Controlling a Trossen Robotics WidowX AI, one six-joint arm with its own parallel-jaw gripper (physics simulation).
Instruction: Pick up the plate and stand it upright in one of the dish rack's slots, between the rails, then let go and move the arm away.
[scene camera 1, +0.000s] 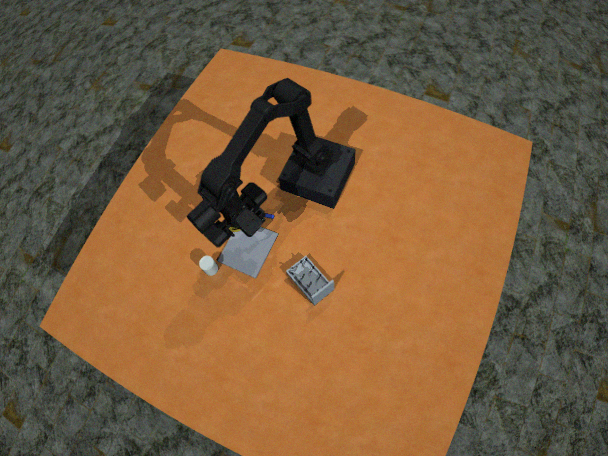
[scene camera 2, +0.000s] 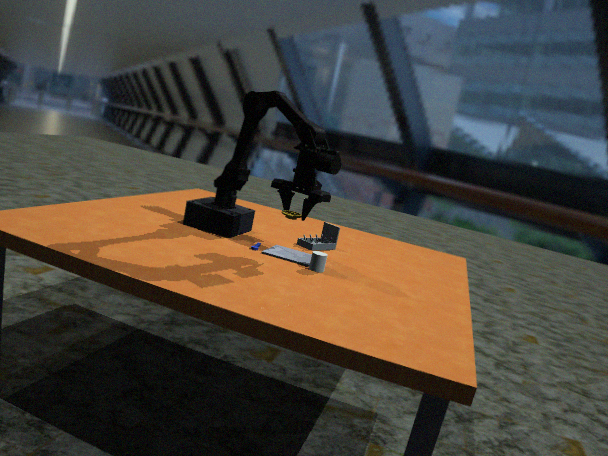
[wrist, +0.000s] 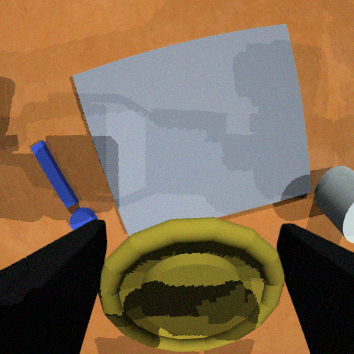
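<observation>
The yellow round plate (scene camera 1: 234, 230) (scene camera 2: 291, 214) (wrist: 192, 272) is held roughly flat between the two fingers of my gripper (scene camera 2: 295, 215) (wrist: 194, 235), which is shut on its opposite rims. In scene camera 2 the plate is in the air, well above the table. In scene camera 1 the arm hides most of it. The grey dish rack (scene camera 1: 324, 292) (scene camera 2: 329, 233) stands on the table apart from the gripper, with small upright rails and a taller panel at one end. The rack does not show in the wrist view.
A flat grey square board (scene camera 1: 246, 254) (scene camera 2: 285, 253) (wrist: 195, 150) lies on the table near the gripper. A white cylinder (scene camera 1: 208, 265) (scene camera 2: 319, 261) (wrist: 334, 192) stands by one corner of it. A small blue object (scene camera 1: 270, 216) (scene camera 2: 256, 246) (wrist: 55, 173) lies by its other side.
</observation>
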